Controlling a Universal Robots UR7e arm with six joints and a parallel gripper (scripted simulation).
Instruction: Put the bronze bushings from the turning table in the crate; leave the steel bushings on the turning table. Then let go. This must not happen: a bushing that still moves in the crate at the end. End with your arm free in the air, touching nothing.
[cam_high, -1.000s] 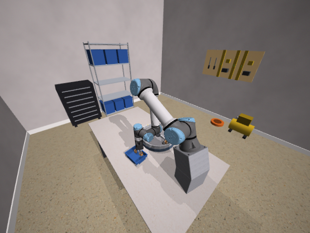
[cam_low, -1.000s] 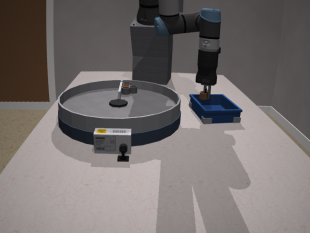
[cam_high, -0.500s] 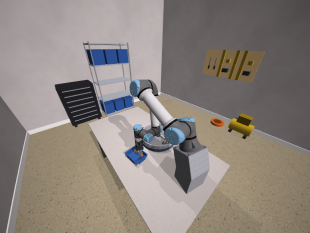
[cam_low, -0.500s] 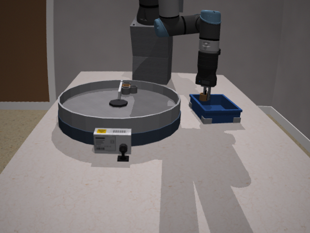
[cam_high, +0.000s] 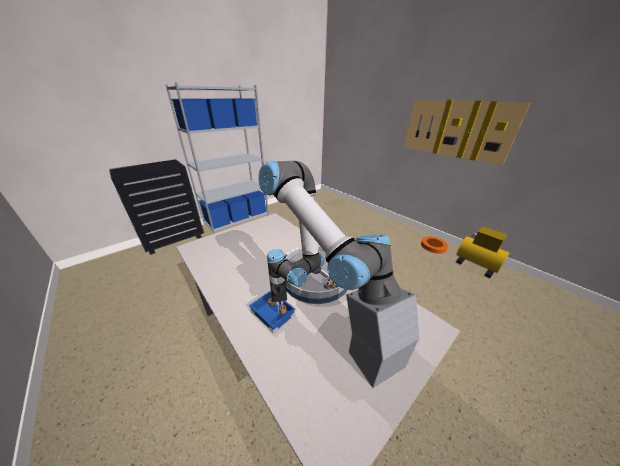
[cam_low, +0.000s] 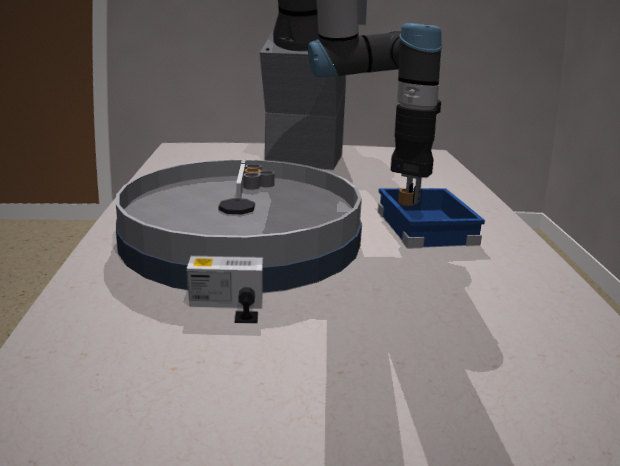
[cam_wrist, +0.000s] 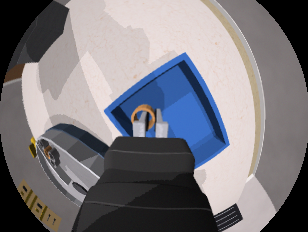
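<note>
My gripper is now 40 mm short of the blue crate, 20 mm to the right of it and 30 mm above it. Round my hand: grey turning table: 40 mm ahead, 340 mm to the right.
</note>
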